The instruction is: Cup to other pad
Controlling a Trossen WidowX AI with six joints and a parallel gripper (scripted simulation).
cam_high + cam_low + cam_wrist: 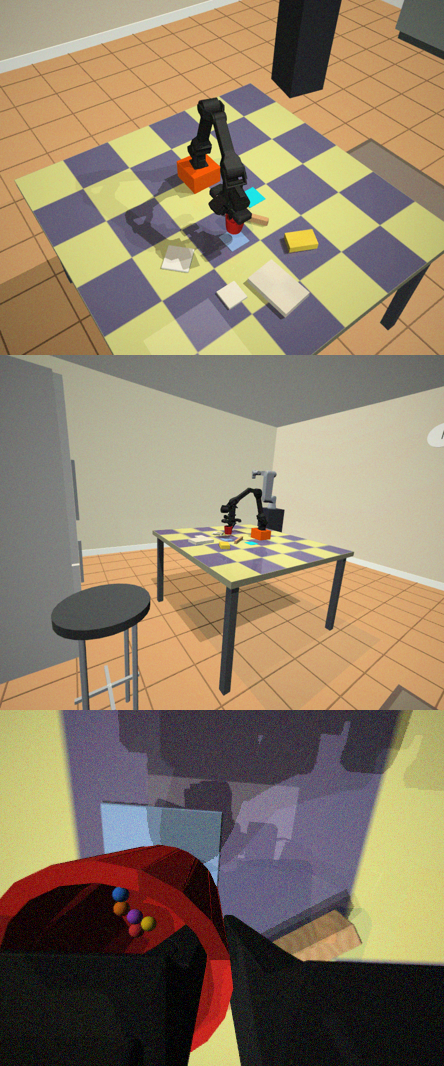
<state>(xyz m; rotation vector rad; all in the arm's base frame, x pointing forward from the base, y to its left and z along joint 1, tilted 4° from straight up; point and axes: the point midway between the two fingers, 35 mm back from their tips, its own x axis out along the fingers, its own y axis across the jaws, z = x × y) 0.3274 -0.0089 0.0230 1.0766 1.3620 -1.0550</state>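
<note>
My gripper tip is now 130 mm past the cyan pad, 160 mm to the right of it and 100 mm above it. Also, from my gripper tip: red cup 30 mm ahead, 10 mm to the left; light blue pad 40 mm ahead, 100 mm below; wooden bar 50 mm behind, 80 mm to the left, 80 mm below.
</note>
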